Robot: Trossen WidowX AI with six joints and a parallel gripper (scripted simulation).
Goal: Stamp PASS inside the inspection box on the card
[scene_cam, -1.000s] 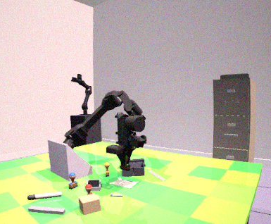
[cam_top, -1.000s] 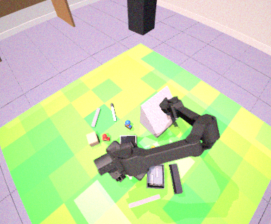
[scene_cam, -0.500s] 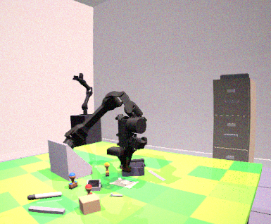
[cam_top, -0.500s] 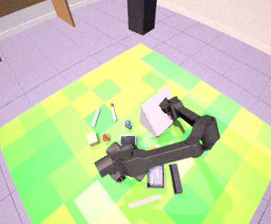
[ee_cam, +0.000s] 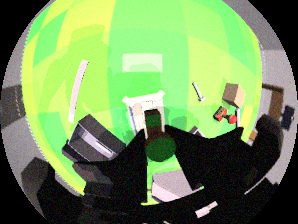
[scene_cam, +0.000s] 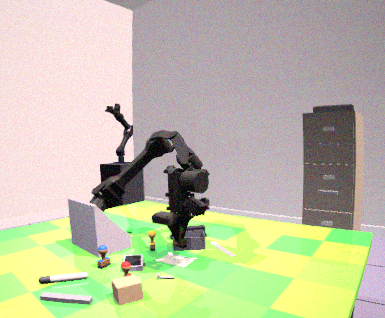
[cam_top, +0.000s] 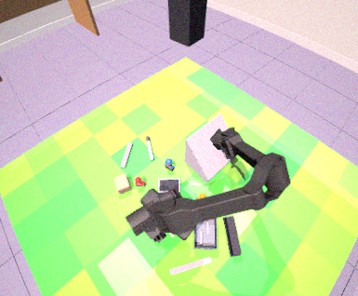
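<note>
The white card is 2 cm behind my gripper tip and 7 cm below it. Round my gripper tip: dark bar: 11 cm behind, 21 cm to the left, 6 cm below; dark tray: 5 cm behind, 13 cm to the left, 6 cm below; dark ink pad: 11 cm behind, 10 cm to the right, 7 cm below.
</note>
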